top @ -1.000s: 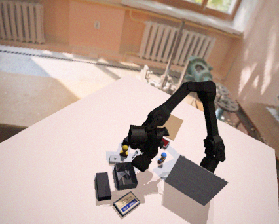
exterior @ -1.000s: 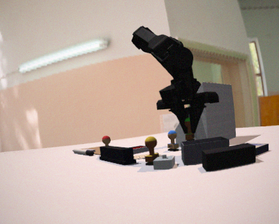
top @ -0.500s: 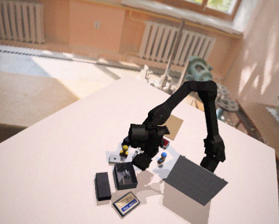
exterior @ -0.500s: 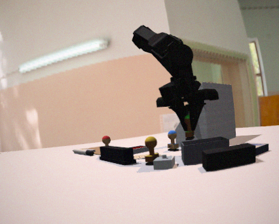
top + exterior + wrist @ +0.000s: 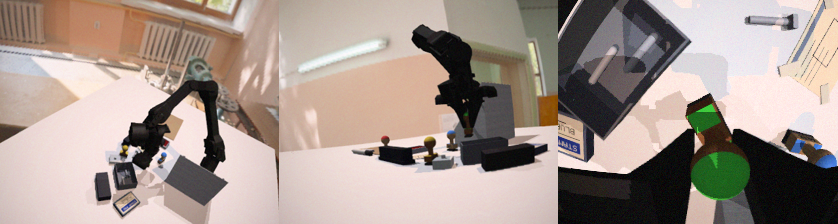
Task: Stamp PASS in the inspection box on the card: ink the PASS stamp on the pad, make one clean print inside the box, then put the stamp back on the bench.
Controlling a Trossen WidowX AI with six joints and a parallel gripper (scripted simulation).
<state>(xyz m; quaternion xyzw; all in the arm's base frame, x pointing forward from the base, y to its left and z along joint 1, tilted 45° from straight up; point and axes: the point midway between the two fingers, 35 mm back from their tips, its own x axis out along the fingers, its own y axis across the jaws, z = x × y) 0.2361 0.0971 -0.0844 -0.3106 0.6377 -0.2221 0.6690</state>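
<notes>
Now: gripper tip 4 cm short of the red ink pad, 23 cm to the left of it and 7 cm above it. Also, from my gripper tip: grey tray: 3 cm ahead, 9 cm to the left, 6 cm below; then screw: 9 cm ahead, 6 cm to the right, 7 cm below; then green-knobbed stamp: right at my gripper tip.
</notes>
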